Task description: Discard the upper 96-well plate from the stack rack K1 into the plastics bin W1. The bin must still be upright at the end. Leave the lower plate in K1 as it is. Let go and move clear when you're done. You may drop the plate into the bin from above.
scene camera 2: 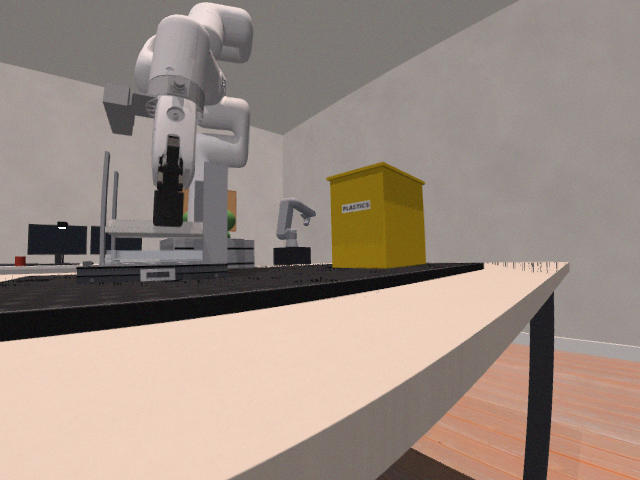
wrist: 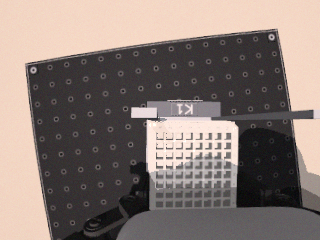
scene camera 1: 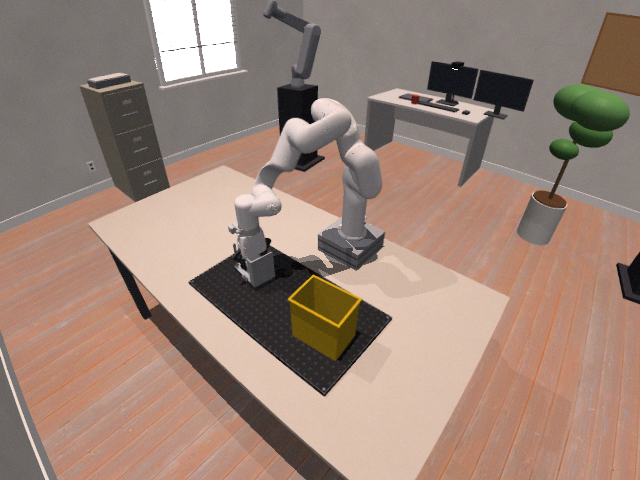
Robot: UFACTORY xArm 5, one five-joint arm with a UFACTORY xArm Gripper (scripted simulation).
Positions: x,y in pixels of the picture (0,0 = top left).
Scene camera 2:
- my gripper: 166,229
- yellow plastics bin: 377,217
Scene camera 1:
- my gripper: 254,264
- yellow plastics bin: 326,299
